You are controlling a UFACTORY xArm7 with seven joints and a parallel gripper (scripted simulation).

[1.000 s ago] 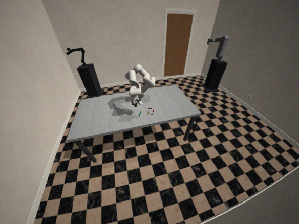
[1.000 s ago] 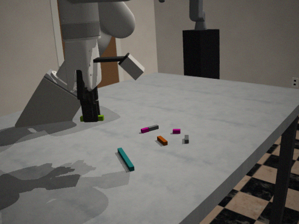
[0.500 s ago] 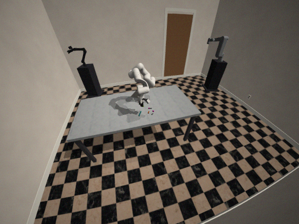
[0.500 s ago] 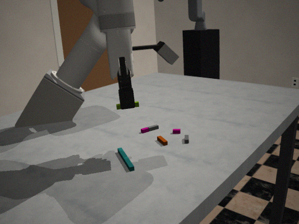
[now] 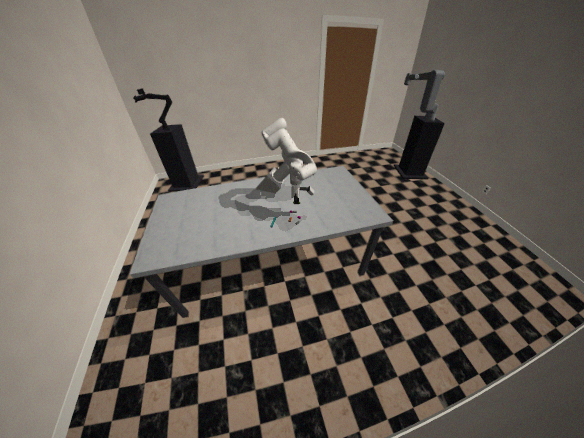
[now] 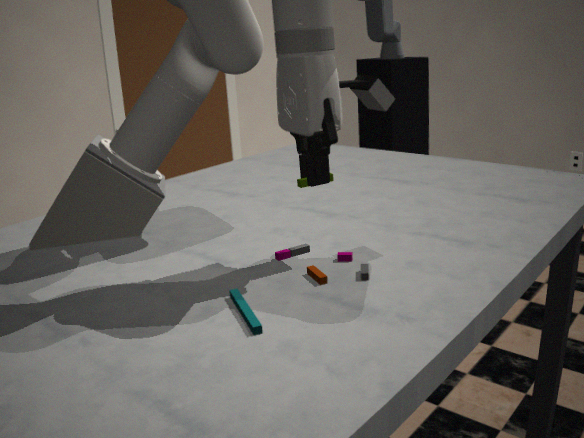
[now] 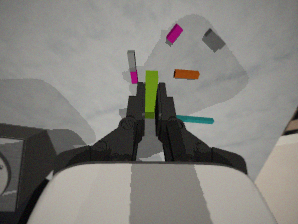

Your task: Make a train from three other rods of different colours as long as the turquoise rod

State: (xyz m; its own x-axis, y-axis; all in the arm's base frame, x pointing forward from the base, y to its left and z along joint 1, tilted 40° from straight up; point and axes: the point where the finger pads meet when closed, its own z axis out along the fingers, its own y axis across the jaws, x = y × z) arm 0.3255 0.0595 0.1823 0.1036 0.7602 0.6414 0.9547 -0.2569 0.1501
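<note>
The orange rod lies 12 cm below my hand, 6 cm ahead of it and 4 cm to the right of it. The rest, counted from my hand: lime rod (2 cm below); then turquoise rod (16 cm to the right, 12 cm below, 8 cm ahead).
</note>
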